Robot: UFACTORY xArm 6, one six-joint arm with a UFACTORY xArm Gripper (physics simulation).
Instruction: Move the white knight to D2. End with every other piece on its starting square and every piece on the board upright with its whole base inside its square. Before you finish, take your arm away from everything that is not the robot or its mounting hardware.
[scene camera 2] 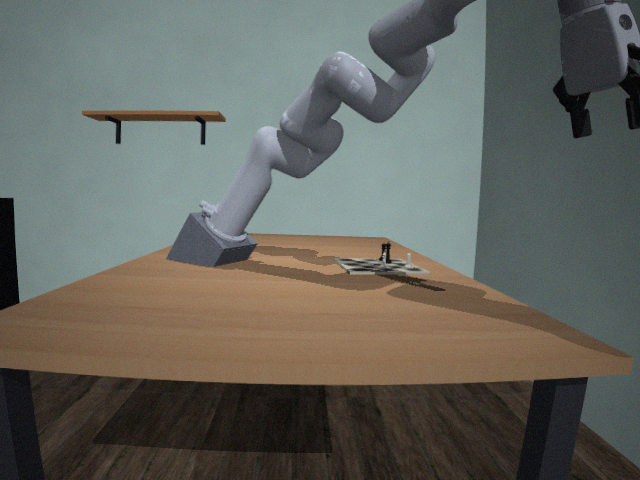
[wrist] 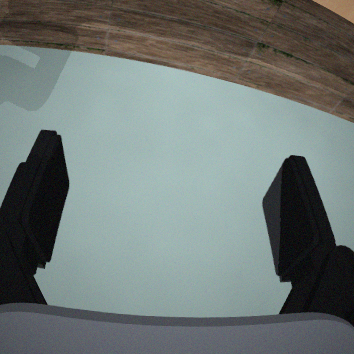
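Seen in the pictures: gripper, fingertip midpoint: (scene camera 2: 609, 132) (wrist: 172, 167); arm's base at its link origin: (scene camera 2: 225, 228).
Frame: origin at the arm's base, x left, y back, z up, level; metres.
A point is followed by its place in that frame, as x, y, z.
The chessboard (scene camera 2: 356, 272) @[-0.201, -0.317, -0.091] lies toward the far right of the table in the scene view. Two dark pieces (scene camera 2: 386, 252) @[-0.077, -0.460, -0.059] stand close together on it. A white piece (scene camera 2: 384, 262) @[-0.151, -0.418, -0.075] stands in front of them, and another white piece (scene camera 2: 408, 261) @[-0.162, -0.486, -0.072] stands upright farther right. They are too small to tell which is the white knight or which squares they stand on. My gripper (scene camera 2: 607, 124) @[-0.713, -0.485, 0.202] (wrist: 172, 167) @[-0.713, -0.485, 0.202] is open and empty, high above the table and to the right of the board. The board does not show in the wrist view.
The wooden table (scene camera 2: 258, 330) @[-0.564, -0.027, -0.095] carries the grey arm mount (scene camera 2: 206, 242) @[-0.056, 0.050, -0.033] at its left back. A wall shelf (scene camera 2: 155, 115) hangs at the left. A side wall (scene camera 2: 558, 232) stands on the right, behind the gripper. A table corner (wrist: 342, 7) @[-0.488, -0.539, -0.095] shows in the wrist view.
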